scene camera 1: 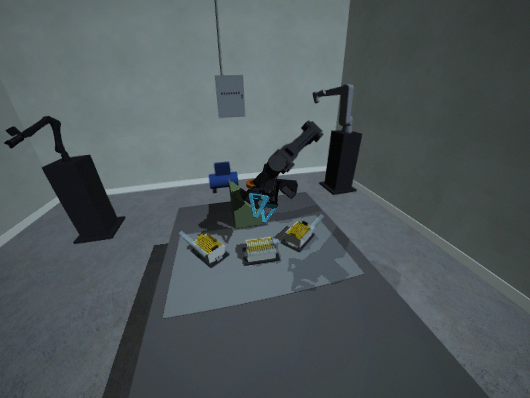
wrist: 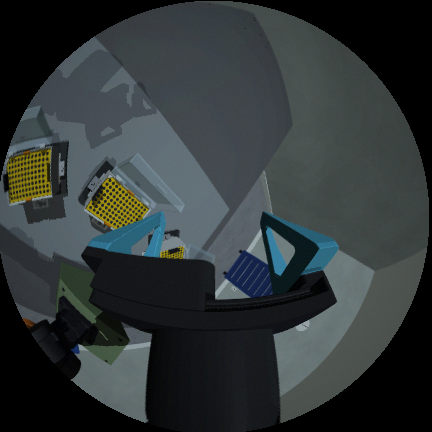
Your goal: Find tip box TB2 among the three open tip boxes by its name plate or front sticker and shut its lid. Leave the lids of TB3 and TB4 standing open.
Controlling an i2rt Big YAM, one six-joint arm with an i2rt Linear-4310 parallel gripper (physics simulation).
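Where they show: gripper, fingertip midpoint: (scene camera 1: pixel 260 220) (wrist: pixel 212 216); arm's base, origin of the base link: (scene camera 1: pixel 248 200) (wrist: pixel 77 319).
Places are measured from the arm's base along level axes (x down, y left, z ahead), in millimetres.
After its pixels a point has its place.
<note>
Three open tip boxes with yellow racks stand in an arc: the left box (scene camera 1: pixel 209 244) @[y -229, x 59, z 241 mm] (wrist: pixel 172 252) @[y -197, x 42, z 275 mm], the middle box (scene camera 1: pixel 260 246) @[y -29, x -15, z 390 mm] (wrist: pixel 117 202) and the right box (scene camera 1: pixel 299 231) @[y 192, x 58, z 266 mm] (wrist: pixel 29 177) @[y 187, x 58, z 257 mm]. In the scene view the left lid (scene camera 1: pixel 188 240) @[y -298, x -27, z 296 mm] and right lid (scene camera 1: pixel 316 223) @[y 236, x -27, z 332 mm] lean outward. In the wrist view all three clear lids stand open. The name plates and stickers are too small to read, so I cannot tell which box is TB2. My gripper (scene camera 1: pixel 261 218) @[y -26, x -135, z 387 mm] (wrist: pixel 212 216) @[y -26, x -135, z 387 mm] is open and empty, above and behind the boxes in the scene view. Its left finger partly hides the left box in the wrist view.
The boxes stand on a light mat (scene camera 1: pixel 225 290) @[y -184, x 115, z 452 mm] (wrist: pixel 200 195) @[y -226, x 115, z 460 mm] on the dark table (scene camera 1: pixel 280 345) @[y -45, x 118, z 685 mm] (wrist: pixel 225 75) @[y 38, x 118, z 810 mm]. A green bracket (scene camera 1: pixel 243 212) @[y -45, x 21, z 81 mm] (wrist: pixel 75 290) @[y 11, x 33, z 81 mm] stands behind them at the arm's base. A blue striped panel (wrist: pixel 247 272) shows beyond the fingers.
</note>
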